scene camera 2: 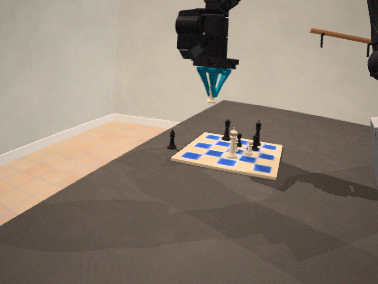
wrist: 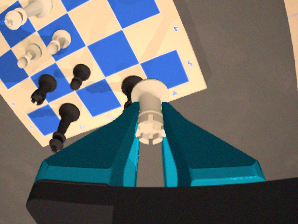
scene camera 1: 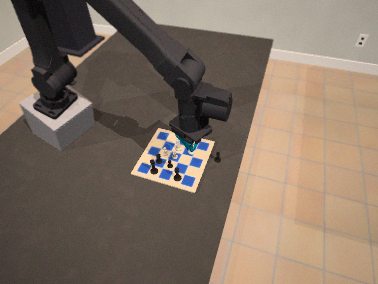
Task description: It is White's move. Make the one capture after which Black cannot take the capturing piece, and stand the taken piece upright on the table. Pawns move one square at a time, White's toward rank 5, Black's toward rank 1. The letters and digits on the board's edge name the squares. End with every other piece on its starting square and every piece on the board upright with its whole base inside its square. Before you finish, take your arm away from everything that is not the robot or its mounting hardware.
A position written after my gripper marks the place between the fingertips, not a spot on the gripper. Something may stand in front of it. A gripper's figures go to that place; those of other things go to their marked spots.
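There's a tall black piece (wrist: 68,112) 27 cm from the lens, and a blue-and-cream chessboard (wrist: 114,47) that's 23 cm from the lens. My gripper (wrist: 150,111) is 13 cm from the lens. As for the marked spots on the tall black piece and the chessboard, those are 9 cm apart.
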